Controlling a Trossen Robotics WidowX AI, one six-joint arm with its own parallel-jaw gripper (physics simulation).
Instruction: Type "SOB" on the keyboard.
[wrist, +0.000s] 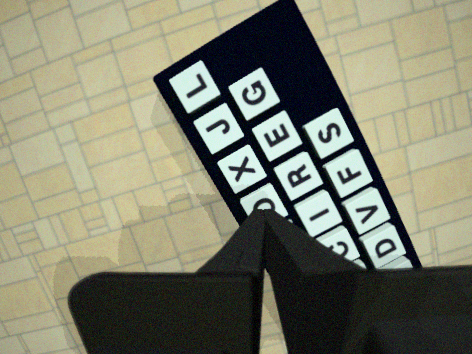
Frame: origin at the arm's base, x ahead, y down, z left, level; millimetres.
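Where they show: gripper, fingertip midpoint: (262, 218).
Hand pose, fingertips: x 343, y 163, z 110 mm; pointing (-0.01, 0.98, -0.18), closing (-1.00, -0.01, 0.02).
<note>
Things, the pixels of their top centre, and the offset from my fingertips. Level surfaces: height alone.
- dark keyboard, top centre: (333, 242) dy +4, dx -34, dz +15 mm
- S key, top centre: (329, 133) dy +4, dx -31, dz -36 mm
- looks like O, top centre: (264, 208) dy +4, dx -1, dz -3 mm
- L, top centre: (194, 87) dy +4, dx +27, dz -58 mm
- J, top centre: (218, 129) dy +4, dx +18, dz -40 mm
- X, top centre: (242, 169) dy +4, dx +8, dz -22 mm
- G, top centre: (254, 94) dy +4, dx +2, dz -54 mm
- E, top centre: (277, 136) dy +4, dx -8, dz -36 mm
- R, top centre: (299, 176) dy +4, dx -17, dz -17 mm
- I, top centre: (319, 215) dy +4, dx -27, dz +1 mm
- F, top centre: (349, 174) dy +4, dx -40, dz -18 mm
- V, top centre: (368, 212) dy +4, dx -50, dz +1 mm
- D, top centre: (385, 247) dy +4, dx -60, dz +19 mm
- tan tile-patterned surface, surface height: dy +22 mm
The dark keyboard (265, 45) lies slanted across the wrist view with white letter keys in three rows. The S key (328, 132) is at the upper end of the right row. In the left row, below the X key, a key with a round letter that looks like O (261, 200) is partly covered by the fingertips. My gripper (262, 218) is shut and empty, its tips over the lower part of that key; whether they touch it cannot be told. The B key cannot be made out, and the lower part of the keyboard is hidden behind the gripper.
Other keys show around it: L (194, 87), J (218, 128), X (242, 169), G (254, 94), E (277, 135), R (298, 176), I (318, 213), F (349, 173), V (367, 210) and D (383, 246). The keyboard lies on a tan tile-patterned surface (80, 110).
</note>
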